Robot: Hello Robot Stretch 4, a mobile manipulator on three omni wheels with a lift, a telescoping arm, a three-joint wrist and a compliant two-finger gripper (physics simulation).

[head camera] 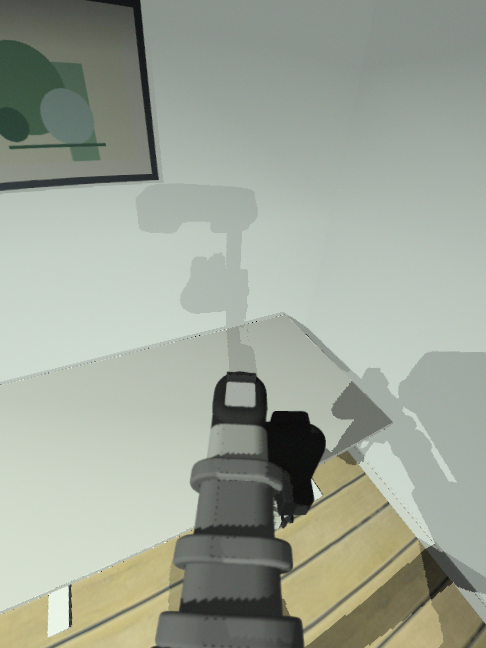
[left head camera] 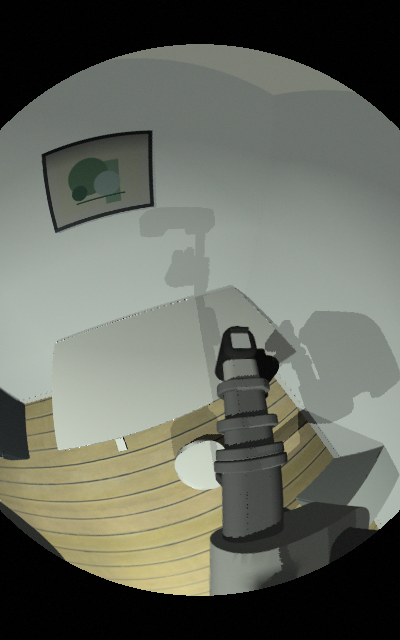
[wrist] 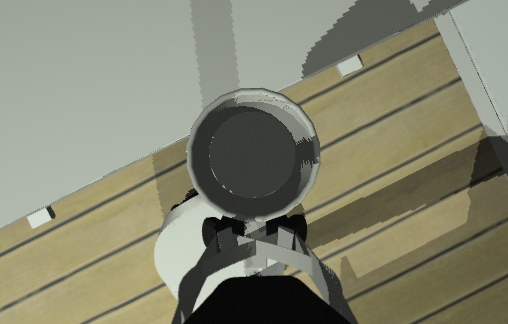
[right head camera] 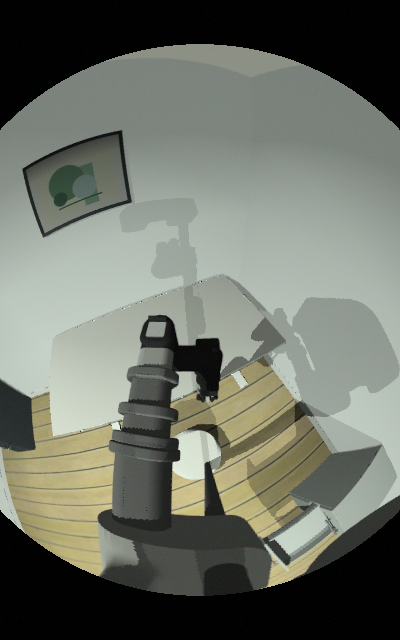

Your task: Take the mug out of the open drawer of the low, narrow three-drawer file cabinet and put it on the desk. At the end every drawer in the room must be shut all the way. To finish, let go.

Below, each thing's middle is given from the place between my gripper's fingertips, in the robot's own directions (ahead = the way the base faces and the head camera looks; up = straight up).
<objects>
I see the mug [wrist: 253, 154] 40 mm ahead of my hand and 30 mm above it. Also, from my hand: framed picture [head camera: 83, 115]: 690 mm ahead, 650 mm to the left, 730 mm above.
</objects>
